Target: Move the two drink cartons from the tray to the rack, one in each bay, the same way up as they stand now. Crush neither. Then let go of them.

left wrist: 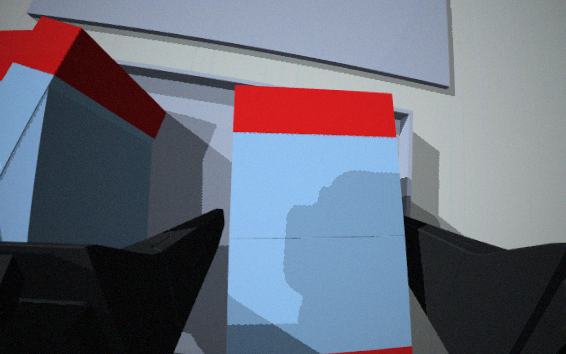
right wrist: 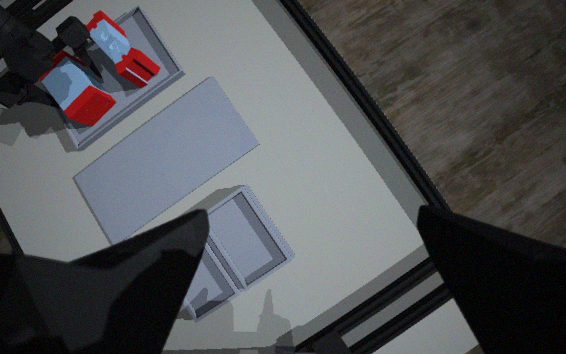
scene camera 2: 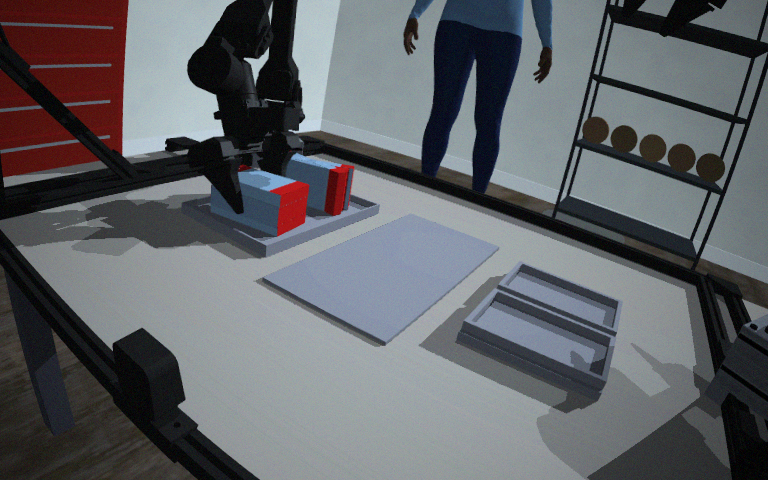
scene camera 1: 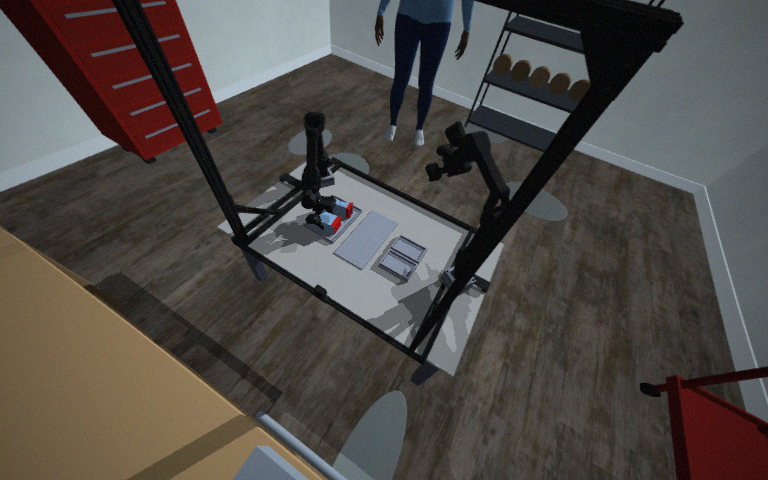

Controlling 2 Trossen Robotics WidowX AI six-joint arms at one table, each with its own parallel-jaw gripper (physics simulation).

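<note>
Two blue cartons with red ends are in the tray. The nearer carton stands between the spread fingers of my left gripper, which is open and low around it. One fingertip is on each side; the far finger is partly hidden in scene camera 2. The farther carton stands beside that gripper, with a slot in its red end. The two-bay rack is empty. My right gripper is open, high above the table.
A flat grey plate lies between tray and rack. A black frame bar borders the table. A black block sits on the near bar. A person stands beyond the table.
</note>
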